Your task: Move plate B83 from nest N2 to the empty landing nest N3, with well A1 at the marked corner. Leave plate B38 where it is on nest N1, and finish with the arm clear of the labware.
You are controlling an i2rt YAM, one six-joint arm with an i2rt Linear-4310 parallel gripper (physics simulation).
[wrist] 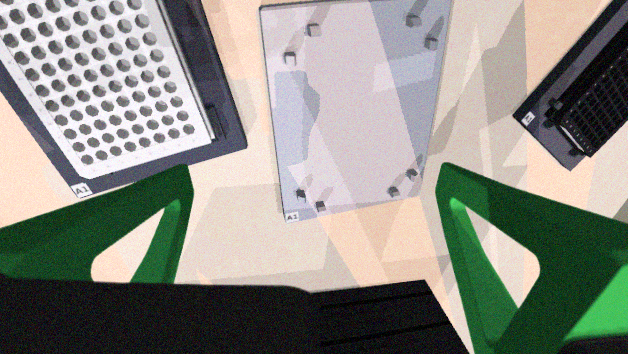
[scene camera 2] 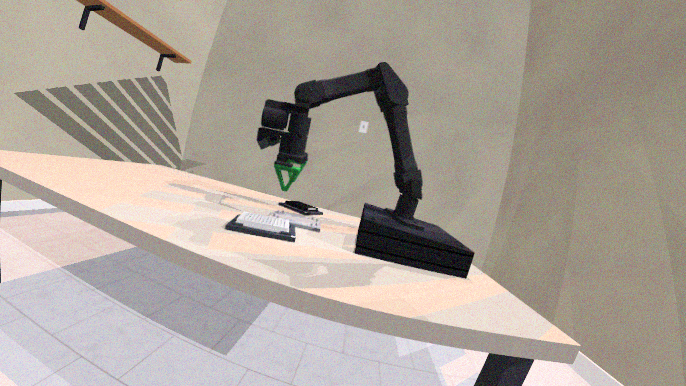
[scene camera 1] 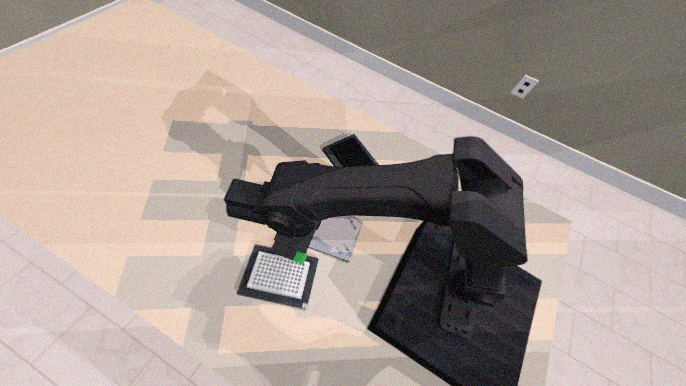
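A white well plate (scene camera 1: 278,274) (scene camera 2: 263,221) (wrist: 115,80) sits on a dark nest (scene camera 1: 308,282) (wrist: 230,132). A black well plate (scene camera 1: 348,151) (wrist: 600,110) sits on another dark nest (wrist: 542,132). Codes B83 and B38 are not readable. The empty pale grey nest (scene camera 1: 337,235) (scene camera 2: 305,221) (wrist: 350,115) lies between them, with small posts and an A1 label at its near left corner in the wrist view. My gripper (scene camera 2: 285,187) (wrist: 314,177) is open and empty, high above the labware. In scene camera 1, the arm hides part of the pale nest.
The black arm base (scene camera 1: 415,320) (scene camera 2: 415,242) stands on the table (scene camera 2: 320,300) to the right of the nests in both scene views. A wall shelf (scene camera 2: 140,35) is at the upper left in scene camera 2. Striped shadows cross the table.
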